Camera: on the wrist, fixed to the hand. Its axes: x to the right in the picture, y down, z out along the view.
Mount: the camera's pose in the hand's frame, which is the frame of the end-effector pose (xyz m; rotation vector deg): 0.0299 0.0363 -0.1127 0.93 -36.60 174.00
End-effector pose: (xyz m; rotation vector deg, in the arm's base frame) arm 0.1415 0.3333 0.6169 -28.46 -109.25 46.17
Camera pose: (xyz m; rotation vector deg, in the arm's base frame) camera 0.2290 0.4139 0.6445 98.02 -12.13 -73.83
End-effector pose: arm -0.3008 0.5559 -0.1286 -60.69 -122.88 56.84
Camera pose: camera -0.2199 0.6379 -0.0881 97.63 -43.41 -49.35
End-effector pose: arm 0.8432 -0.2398 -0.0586 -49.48 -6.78 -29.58
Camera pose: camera 0.8748 -0.3166 -0.1482 -17.11 34.69 146.12
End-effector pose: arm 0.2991 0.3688 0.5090 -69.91 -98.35 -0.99
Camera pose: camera 0.4033 0.3505 0.5699 116.99 -62.90 -98.64
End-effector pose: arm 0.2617 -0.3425 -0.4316 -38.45 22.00 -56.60
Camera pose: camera 0.2345 -0.3932 -0.5393 10.90 19.56 117.05
